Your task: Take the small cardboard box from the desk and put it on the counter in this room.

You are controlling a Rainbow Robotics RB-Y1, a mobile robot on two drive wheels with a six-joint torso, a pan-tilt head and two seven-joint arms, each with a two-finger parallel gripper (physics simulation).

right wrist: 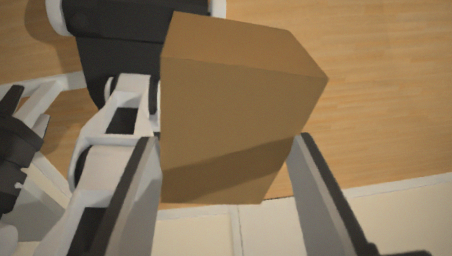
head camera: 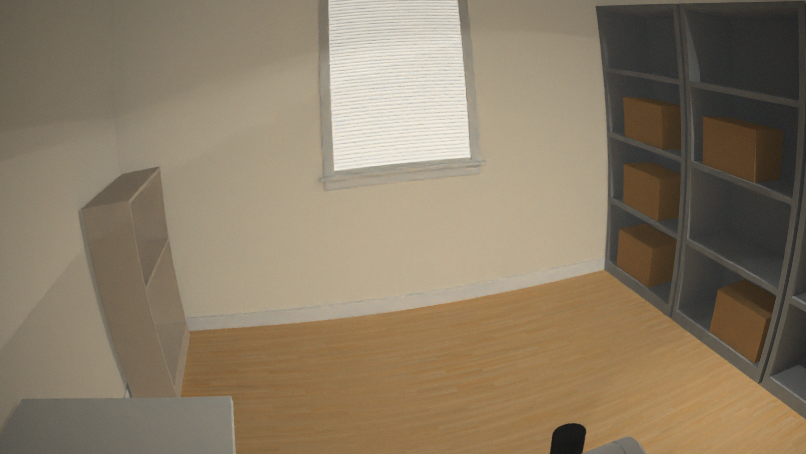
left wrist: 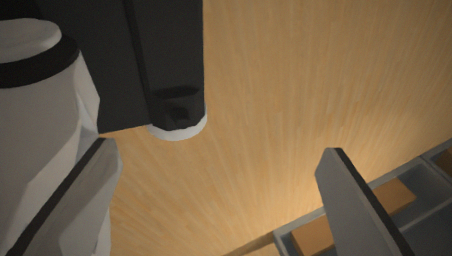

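The small cardboard box (right wrist: 225,110) is brown and fills the middle of the right wrist view. My right gripper (right wrist: 225,148) is shut on it, one finger at each side, and holds it above the wood floor. My left gripper (left wrist: 220,156) is open, its fingers wide apart over the floor with no object between them. A grey top (head camera: 118,425), seemingly the desk, shows at the bottom left of the head view. Part of my right arm shows at that view's bottom edge; the right gripper and the held box do not. I cannot make out a counter.
A beige bookcase (head camera: 109,281) stands against the left wall. Grey shelf units (head camera: 680,169) with several brown boxes (head camera: 651,191) line the right side. A window (head camera: 400,84) with a blind is in the far wall. Wood floor (head camera: 406,372) lies between the furniture.
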